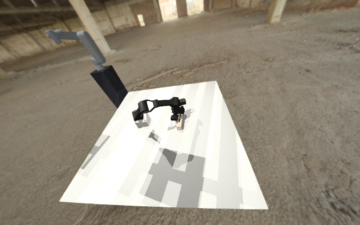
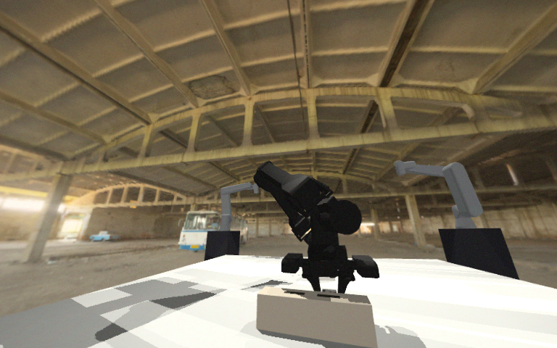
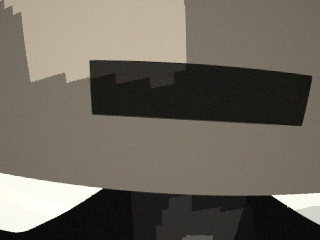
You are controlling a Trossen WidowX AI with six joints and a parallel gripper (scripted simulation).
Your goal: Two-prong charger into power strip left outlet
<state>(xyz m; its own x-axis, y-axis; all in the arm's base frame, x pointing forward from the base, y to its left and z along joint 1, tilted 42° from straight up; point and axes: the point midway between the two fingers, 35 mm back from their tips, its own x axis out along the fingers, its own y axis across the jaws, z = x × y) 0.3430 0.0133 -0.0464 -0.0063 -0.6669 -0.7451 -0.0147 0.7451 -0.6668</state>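
The two-prong charger is 2 cm ahead of my gripper tip and 1 cm above it.
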